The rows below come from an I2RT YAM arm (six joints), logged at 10 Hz.
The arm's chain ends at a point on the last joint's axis. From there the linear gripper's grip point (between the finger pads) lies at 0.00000 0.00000 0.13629 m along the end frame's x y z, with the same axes.
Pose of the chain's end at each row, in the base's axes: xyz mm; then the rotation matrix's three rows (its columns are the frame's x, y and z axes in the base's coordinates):
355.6 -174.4 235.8; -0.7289 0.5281 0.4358; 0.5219 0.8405 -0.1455; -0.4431 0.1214 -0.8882
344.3 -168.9 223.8; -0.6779 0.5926 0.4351; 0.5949 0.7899 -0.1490; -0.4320 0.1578 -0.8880
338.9 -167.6 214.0; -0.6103 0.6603 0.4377; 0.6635 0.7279 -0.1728; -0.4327 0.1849 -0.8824
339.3 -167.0 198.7; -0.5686 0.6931 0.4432; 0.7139 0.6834 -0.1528; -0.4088 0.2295 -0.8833
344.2 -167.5 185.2; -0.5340 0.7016 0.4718; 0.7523 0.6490 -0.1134; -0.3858 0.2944 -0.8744
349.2 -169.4 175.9; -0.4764 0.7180 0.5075; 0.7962 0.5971 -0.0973; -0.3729 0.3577 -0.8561
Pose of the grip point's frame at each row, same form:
415.0 -194.2 114.7; -0.7289 0.5281 0.4358; 0.5219 0.8405 -0.1455; -0.4431 0.1214 -0.8882
403.6 -189.2 102.8; -0.6779 0.5926 0.4351; 0.5949 0.7899 -0.1490; -0.4320 0.1578 -0.8880
398.6 -191.2 93.7; -0.6103 0.6603 0.4377; 0.6635 0.7279 -0.1728; -0.4327 0.1849 -0.8824
399.7 -187.8 78.3; -0.5686 0.6931 0.4432; 0.7139 0.6834 -0.1528; -0.4088 0.2295 -0.8833
408.5 -183.0 66.0; -0.5340 0.7016 0.4718; 0.7523 0.6490 -0.1134; -0.3858 0.2944 -0.8744
418.4 -182.7 59.2; -0.4764 0.7180 0.5075; 0.7962 0.5971 -0.0973; -0.3729 0.3577 -0.8561

